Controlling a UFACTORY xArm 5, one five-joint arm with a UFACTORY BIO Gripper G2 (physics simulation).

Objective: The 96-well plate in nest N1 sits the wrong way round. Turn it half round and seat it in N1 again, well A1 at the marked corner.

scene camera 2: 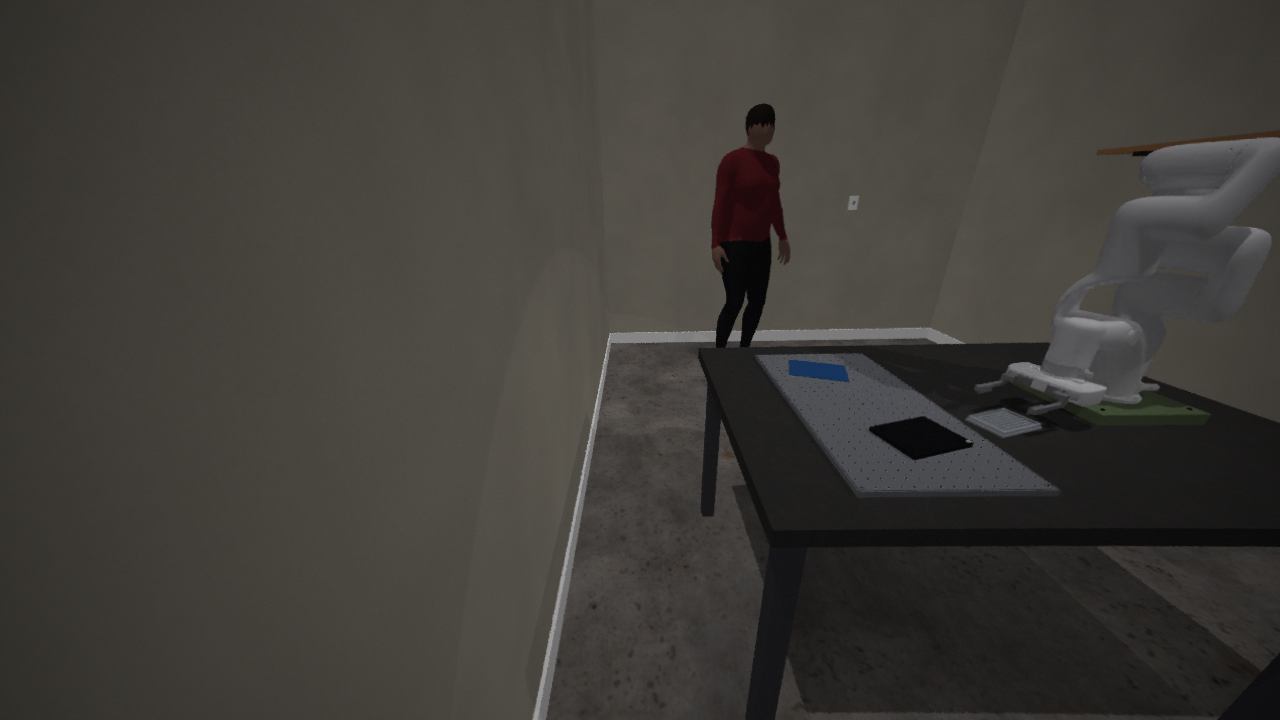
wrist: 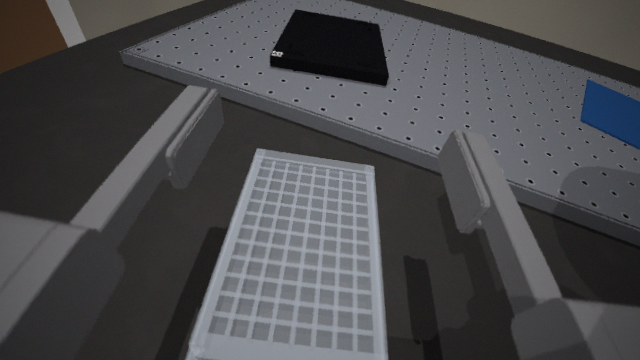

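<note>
The white 96-well plate [scene camera 2: 1004, 421] [wrist: 310, 240] lies flat on the dark table top, between the pegboard and the robot's base. Its well grid faces up; I cannot tell which corner is A1. My gripper [scene camera 2: 1006, 399] [wrist: 330, 160] is open and empty above the plate, one finger out to each side of its long sides in the wrist view, touching neither. The black nest [scene camera 2: 920, 437] [wrist: 332, 47], which I take as N1, is on the pegboard with no plate in it. A small white mark [scene camera 2: 968, 441] [wrist: 276, 53] shows at one corner.
The grey perforated pegboard [scene camera 2: 859, 420] [wrist: 425, 95] has a raised edge beside the plate. A flat blue rectangle [scene camera 2: 818, 370] [wrist: 612, 115] lies on it. The green base block [scene camera 2: 1154, 411] stands behind the gripper. A person in red [scene camera 2: 750, 197] stands beyond the table.
</note>
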